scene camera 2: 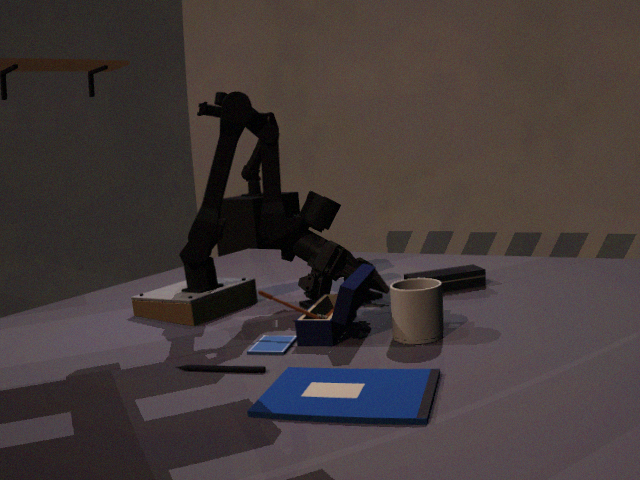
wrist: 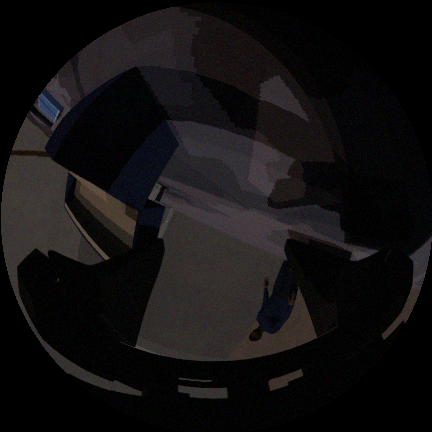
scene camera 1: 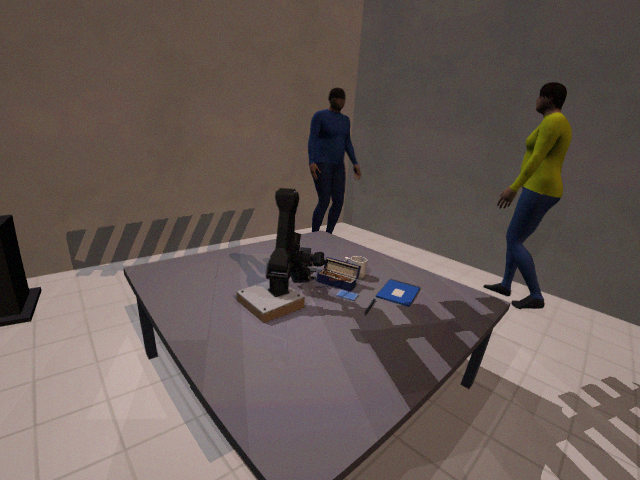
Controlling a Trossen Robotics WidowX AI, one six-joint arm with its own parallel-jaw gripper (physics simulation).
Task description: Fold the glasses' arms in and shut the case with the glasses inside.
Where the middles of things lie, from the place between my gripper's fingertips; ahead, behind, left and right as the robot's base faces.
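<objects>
From my hand: blue glasses case (scene camera 2: 354, 290), 1 cm above, 1 cm ahead, 14 cm to the right; small blue card (scene camera 2: 267, 345), 4 cm below, 3 cm behind, 25 cm to the right; dark flat box (scene camera 2: 470, 276), 2 cm below, 3 cm ahead, 18 cm to the left; beige cup (scene camera 2: 416, 304), 1 cm above, 15 cm ahead, 10 cm to the right. Nearest to my hand of the things named here, going by their middles: the blue glasses case.
</objects>
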